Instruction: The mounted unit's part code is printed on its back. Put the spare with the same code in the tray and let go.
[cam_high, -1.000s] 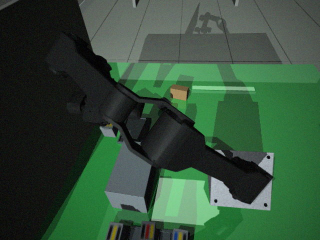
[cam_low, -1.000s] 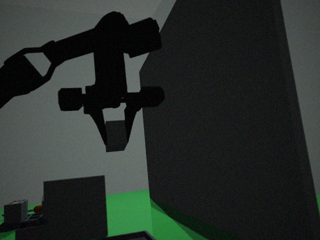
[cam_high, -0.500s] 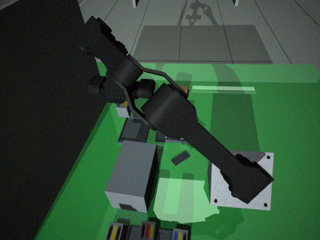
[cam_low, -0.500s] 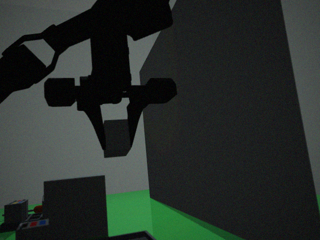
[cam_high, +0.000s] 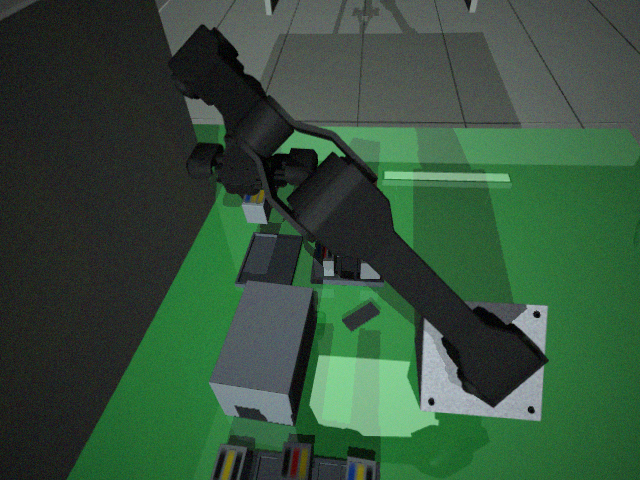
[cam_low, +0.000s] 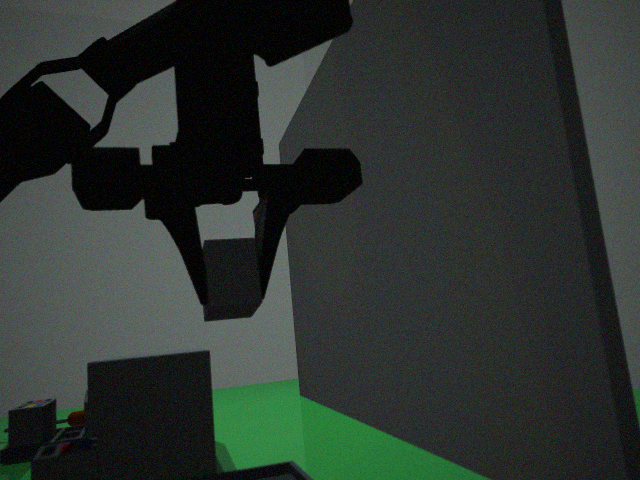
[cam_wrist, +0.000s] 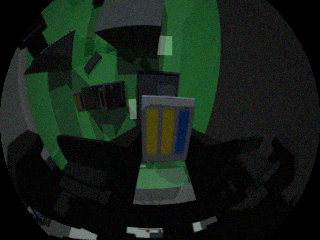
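Now: the dark tray 130 mm below my gripper tip and 10 mm to the left of it. Round my gripper tip: black tape roll 130 mm to the right, 110 mm below, 80 mm behind; then black rack 150 mm behind, 130 mm below; then spare 30 mm above, 10 mm to the left.
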